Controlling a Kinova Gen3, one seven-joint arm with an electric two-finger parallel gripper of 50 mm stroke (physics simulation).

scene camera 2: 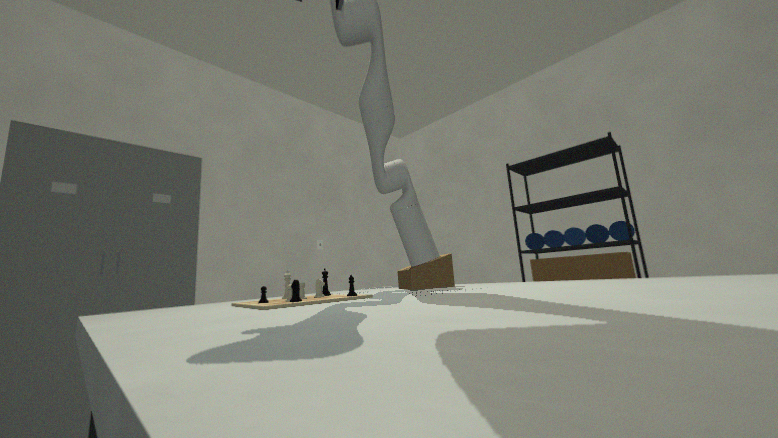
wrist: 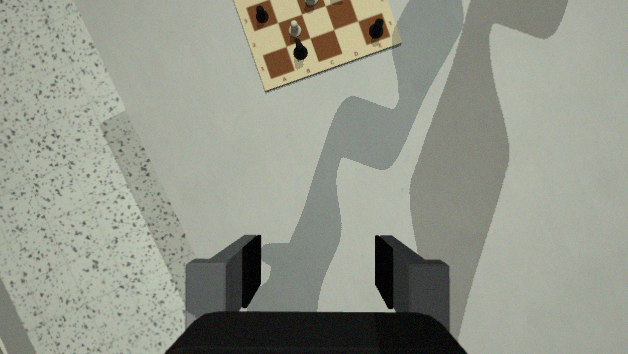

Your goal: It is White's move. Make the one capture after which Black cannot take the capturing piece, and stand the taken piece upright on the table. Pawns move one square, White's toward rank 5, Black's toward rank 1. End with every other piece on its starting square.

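Frame: origin at the arm's base, x back, y right, z up, level; metres.
Seen in the pictures: gripper, fingertip midpoint: (wrist: pixel 317 259); arm's base, link origin: (scene camera 2: pixel 425 261).
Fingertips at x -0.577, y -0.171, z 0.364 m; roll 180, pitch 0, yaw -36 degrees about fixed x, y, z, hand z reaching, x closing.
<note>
Pixels of each thing's top centre, then the offset from my fingertips to it. "pt": a spot on its surface instead. Level surfaces: height alone.
- chessboard, surface spot: (wrist: pixel 274 82) (scene camera 2: pixel 272 305) pt dx +0.054, dy +0.187, dz -0.437 m
- third black piece, top centre: (wrist: pixel 380 19) dx +0.223, dy +0.160, dz -0.393 m
- tall black piece, top centre: (scene camera 2: pixel 324 268) dx +0.258, dy +0.274, dz -0.374 m
- white table, surface height: dz -0.443 m
My gripper (wrist: pixel 317 259) is open and empty, high above the table; in scene camera 2 it is mostly cut off at the top edge. The chessboard (scene camera 2: pixel 265 306) (wrist: pixel 274 82) is cut off at the wrist view's top. There, one black piece (wrist: pixel 261 15) stands on A3, another black piece (wrist: pixel 300 51) on B1 and a third black piece (wrist: pixel 376 30) on E1. A white piece (wrist: pixel 294 30) stands on B2; a white piece (wrist: pixel 310 2) on C3 and a pale piece (wrist: pixel 336 2) to its right are partly cut off. Scene camera 2 shows a tall black piece (scene camera 2: pixel 325 282) towards the back.
The white table (scene camera 2: pixel 261 397) (wrist: pixel 200 165) carries the board and the arm's wooden base block (scene camera 2: pixel 427 273). The arm's shadows cross the table. Speckled floor (wrist: pixel 55 200) lies past the table edge at the left. A black shelf rack (scene camera 2: pixel 568 155) and grey cabinet (scene camera 2: pixel 108 223) stand behind.
</note>
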